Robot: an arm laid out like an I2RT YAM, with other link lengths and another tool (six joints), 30 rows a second.
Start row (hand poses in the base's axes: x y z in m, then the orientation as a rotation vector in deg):
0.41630, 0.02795, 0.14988, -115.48, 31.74, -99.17
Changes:
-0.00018, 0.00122, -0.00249, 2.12, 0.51, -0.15
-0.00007, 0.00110, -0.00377, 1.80, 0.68, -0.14
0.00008, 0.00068, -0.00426, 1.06, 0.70, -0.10
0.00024, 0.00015, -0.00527, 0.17, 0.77, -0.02
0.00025, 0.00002, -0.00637, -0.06, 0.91, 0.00
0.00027, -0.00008, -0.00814, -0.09, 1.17, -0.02
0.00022, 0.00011, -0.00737, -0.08, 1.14, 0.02
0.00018, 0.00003, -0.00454, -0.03, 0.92, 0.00
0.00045, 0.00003, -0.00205, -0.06, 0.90, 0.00
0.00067, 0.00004, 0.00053, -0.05, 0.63, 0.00
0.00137, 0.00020, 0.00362, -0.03, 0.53, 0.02
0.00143, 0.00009, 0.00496, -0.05, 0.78, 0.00
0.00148, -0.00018, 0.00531, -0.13, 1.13, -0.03
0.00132, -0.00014, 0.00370, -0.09, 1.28, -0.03
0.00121, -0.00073, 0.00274, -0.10, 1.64, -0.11
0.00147, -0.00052, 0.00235, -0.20, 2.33, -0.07
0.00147, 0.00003, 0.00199, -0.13, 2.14, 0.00
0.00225, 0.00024, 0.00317, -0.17, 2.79, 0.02
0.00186, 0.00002, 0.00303, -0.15, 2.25, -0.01
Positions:
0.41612, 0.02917, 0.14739, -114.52, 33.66, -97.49
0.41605, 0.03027, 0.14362, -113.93, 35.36, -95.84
0.41613, 0.03095, 0.13936, -113.85, 36.48, -94.61
0.41637, 0.03110, 0.13409, -114.46, 36.90, -93.82
0.41662, 0.03112, 0.12772, -115.36, 37.19, -93.04
0.41689, 0.03104, 0.11958, -116.52, 37.57, -92.04
0.41711, 0.03115, 0.11221, -117.63, 37.90, -91.03
0.41729, 0.03118, 0.10767, -118.50, 38.21, -90.19
0.41774, 0.03121, 0.10562, -119.37, 38.49, -89.38
0.41841, 0.03125, 0.10615, -119.98, 38.68, -88.82
0.41978, 0.03145, 0.10977, -120.48, 38.82, -88.33
0.42121, 0.03154, 0.11473, -121.22, 39.06, -87.62
0.42269, 0.03136, 0.12004, -122.33, 39.41, -86.63
0.42401, 0.03122, 0.12374, -123.54, 39.83, -85.46
0.42522, 0.03049, 0.12648, -125.06, 40.46, -83.96
0.42669, 0.02997, 0.12883, -127.24, 41.21, -81.79
0.42816, 0.03000, 0.13082, -129.18, 41.84, -79.69
0.43041, 0.03024, 0.13399, -131.67, 42.62, -76.89
0.43227, 0.03026, 0.13702, -133.65, 43.27, -74.60

